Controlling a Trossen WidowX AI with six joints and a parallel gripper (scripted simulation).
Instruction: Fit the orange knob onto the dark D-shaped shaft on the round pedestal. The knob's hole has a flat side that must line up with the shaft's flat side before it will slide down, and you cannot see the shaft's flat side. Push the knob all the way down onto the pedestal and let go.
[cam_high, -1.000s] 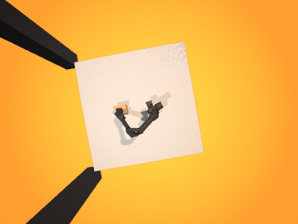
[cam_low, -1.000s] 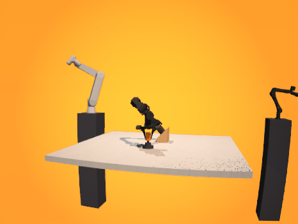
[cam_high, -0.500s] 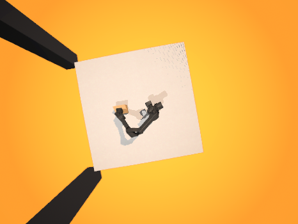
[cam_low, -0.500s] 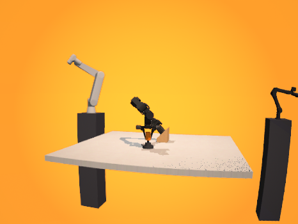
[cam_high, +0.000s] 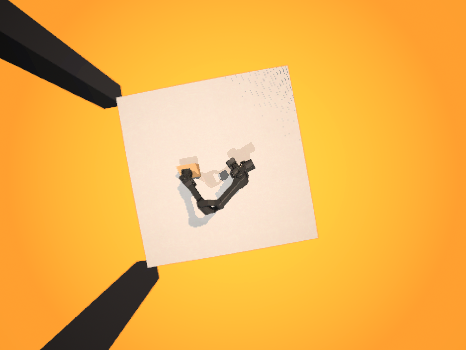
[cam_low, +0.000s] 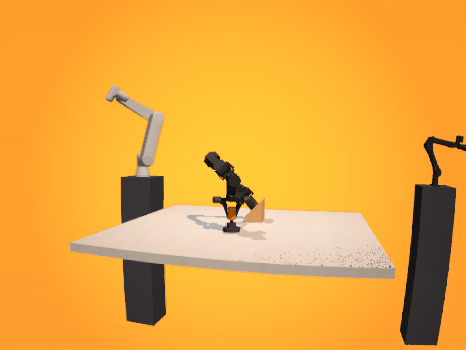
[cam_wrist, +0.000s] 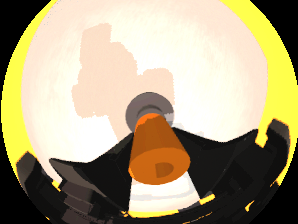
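Right now the orange knob is 20 mm above my gripper tip. Round my gripper tip: round dark pedestal 40 mm below.
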